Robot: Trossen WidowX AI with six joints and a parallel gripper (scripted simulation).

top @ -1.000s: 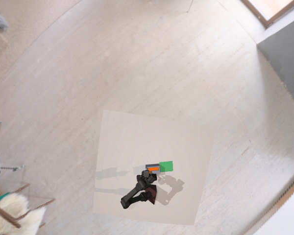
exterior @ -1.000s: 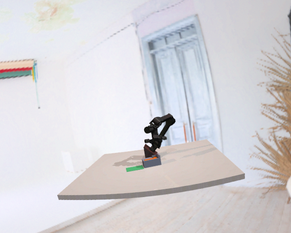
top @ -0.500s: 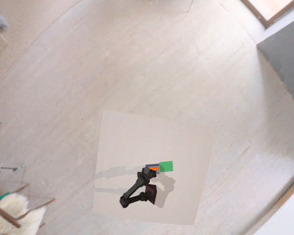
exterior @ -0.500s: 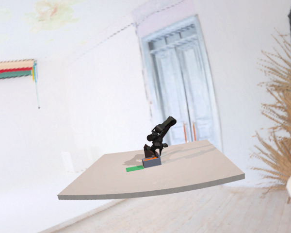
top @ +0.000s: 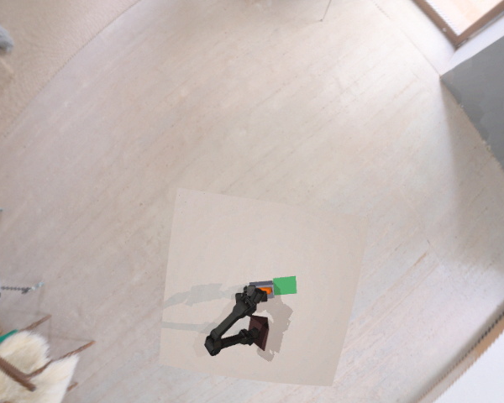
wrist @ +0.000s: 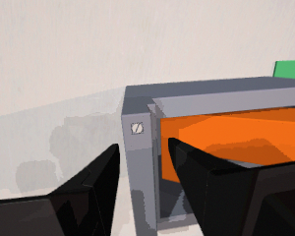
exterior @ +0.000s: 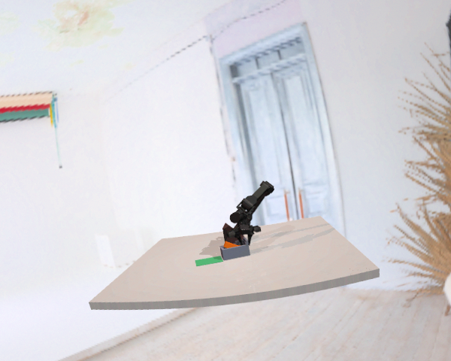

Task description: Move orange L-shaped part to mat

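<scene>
Now: gripper tip 10 mm short of the orange L-shaped part and 60 mm to the left of it. Also, from my gripper tip: green mat (50 mm ahead, 220 mm to the right, 60 mm below).
</scene>
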